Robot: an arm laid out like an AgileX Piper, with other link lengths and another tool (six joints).
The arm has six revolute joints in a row. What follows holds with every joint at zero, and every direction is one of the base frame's.
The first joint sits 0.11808 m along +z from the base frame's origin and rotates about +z.
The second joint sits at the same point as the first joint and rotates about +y.
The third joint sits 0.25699 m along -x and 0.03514 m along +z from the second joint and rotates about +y.
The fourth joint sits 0.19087 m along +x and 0.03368 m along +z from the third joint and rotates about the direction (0.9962, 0, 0.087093).
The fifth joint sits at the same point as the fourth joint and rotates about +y.
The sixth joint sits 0.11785 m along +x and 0.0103 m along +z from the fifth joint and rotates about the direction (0.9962, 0, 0.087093).
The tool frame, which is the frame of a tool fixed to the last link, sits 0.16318 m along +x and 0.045 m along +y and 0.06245 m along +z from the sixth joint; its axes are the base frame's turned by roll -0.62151, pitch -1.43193 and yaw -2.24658 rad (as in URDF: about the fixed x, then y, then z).
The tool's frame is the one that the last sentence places.
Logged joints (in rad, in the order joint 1, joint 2, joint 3, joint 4, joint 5, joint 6), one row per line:
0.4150 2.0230 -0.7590 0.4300 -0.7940 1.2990
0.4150 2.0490 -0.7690 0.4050 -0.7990 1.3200
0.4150 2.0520 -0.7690 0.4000 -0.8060 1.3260
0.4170 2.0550 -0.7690 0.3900 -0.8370 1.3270
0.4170 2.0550 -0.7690 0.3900 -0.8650 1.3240
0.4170 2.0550 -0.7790 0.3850 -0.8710 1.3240
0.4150 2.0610 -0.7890 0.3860 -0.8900 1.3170
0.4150 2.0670 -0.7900 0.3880 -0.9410 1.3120
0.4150 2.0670 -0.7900 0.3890 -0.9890 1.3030
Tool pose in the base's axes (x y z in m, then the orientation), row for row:
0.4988 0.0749 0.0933 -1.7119 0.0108 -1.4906
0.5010 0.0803 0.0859 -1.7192 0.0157 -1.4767
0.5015 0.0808 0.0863 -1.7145 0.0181 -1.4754
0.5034 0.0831 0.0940 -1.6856 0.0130 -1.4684
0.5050 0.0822 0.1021 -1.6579 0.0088 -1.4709
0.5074 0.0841 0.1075 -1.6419 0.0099 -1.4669
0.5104 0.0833 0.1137 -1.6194 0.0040 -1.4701
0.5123 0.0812 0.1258 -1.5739 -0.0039 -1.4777
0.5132 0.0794 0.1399 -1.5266 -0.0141 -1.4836
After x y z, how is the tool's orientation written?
As angles about the fixed x, y, z axes (roll, pitch, yaw), in radians.
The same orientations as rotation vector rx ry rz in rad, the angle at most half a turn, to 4 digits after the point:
-1.3455 1.2534 -1.0751
-1.3545 1.2495 -1.0580
-1.3499 1.2463 -1.0574
-1.3348 1.2188 -1.0707
-1.3154 1.1998 -1.0889
-1.3043 1.1863 -1.0927
-1.2897 1.1704 -1.1099
-1.2569 1.1405 -1.1419
-1.2252 1.1063 -1.1742

